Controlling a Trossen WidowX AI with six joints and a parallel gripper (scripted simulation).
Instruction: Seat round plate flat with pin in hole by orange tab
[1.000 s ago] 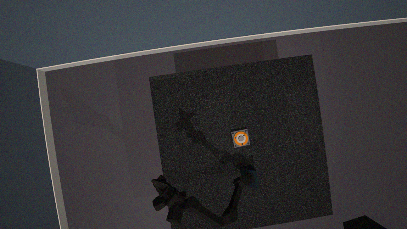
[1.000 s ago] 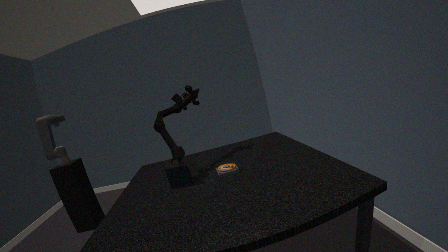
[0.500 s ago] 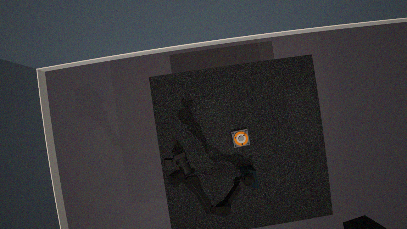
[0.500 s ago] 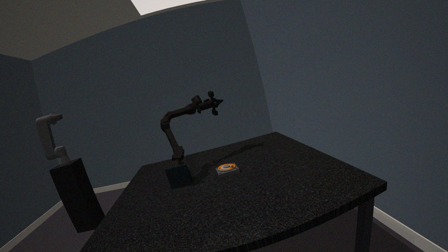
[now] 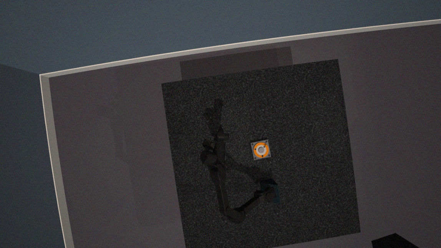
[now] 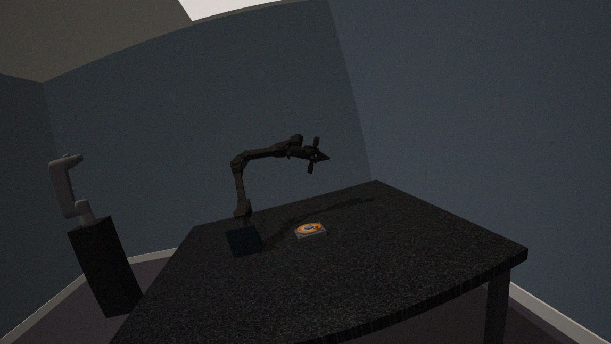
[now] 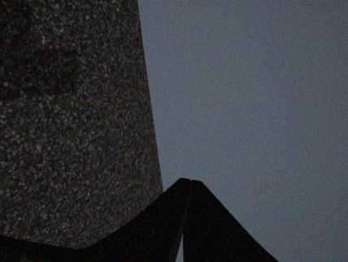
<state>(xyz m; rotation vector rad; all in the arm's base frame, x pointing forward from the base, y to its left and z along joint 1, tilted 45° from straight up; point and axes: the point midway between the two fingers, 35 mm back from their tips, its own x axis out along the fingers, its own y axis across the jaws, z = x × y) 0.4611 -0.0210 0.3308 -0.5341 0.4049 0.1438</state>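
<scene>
The round plate lies 25 cm to the right of my gripper tip, 24 cm below it and 23 cm behind it. Round my gripper tip: square grey base: 25 cm below, 24 cm behind, 23 cm to the right.
</scene>
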